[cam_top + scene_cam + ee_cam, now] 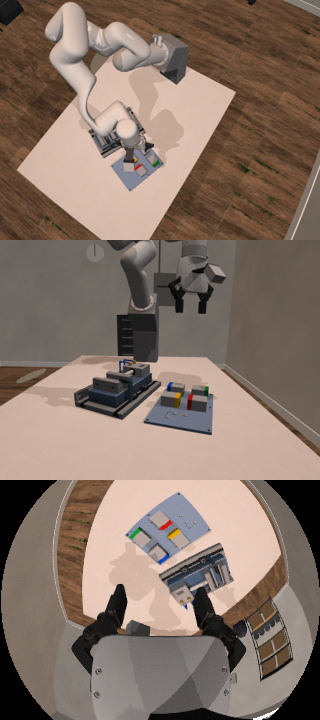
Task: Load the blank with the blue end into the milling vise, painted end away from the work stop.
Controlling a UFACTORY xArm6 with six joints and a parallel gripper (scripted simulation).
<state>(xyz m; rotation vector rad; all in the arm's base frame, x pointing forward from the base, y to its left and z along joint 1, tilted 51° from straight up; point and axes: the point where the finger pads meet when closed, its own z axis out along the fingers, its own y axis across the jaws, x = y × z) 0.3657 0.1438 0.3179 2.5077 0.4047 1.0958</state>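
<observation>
Right now the blue-ended blank is 6 cm behind my hand, 1 cm to the right of it and 29 cm below it. The rest, counted from my hand: yellow-ended blank (1 cm ahead, 6 cm to the right, 29 cm below); then red-ended blank (6 cm ahead, 1 cm to the left, 29 cm below); then green-ended blank (1 cm behind, 6 cm to the left, 29 cm below).
</observation>
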